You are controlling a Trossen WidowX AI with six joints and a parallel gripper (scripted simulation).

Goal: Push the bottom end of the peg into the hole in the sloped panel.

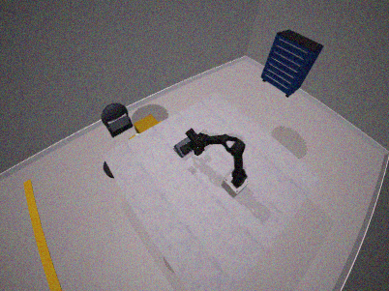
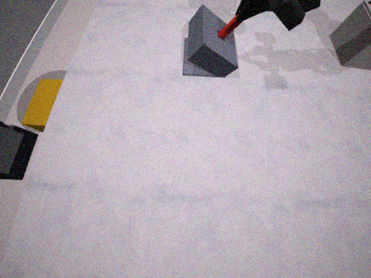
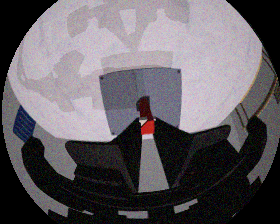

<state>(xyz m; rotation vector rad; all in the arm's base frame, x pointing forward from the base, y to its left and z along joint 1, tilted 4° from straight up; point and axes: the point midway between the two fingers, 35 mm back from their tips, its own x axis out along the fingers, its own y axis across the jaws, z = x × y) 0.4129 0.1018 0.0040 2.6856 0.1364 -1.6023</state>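
Now: the grey sloped panel 7 cm below my gripper tip and 4 cm ahead of it. Also, from my gripper tip: red peg right at my gripper tip.
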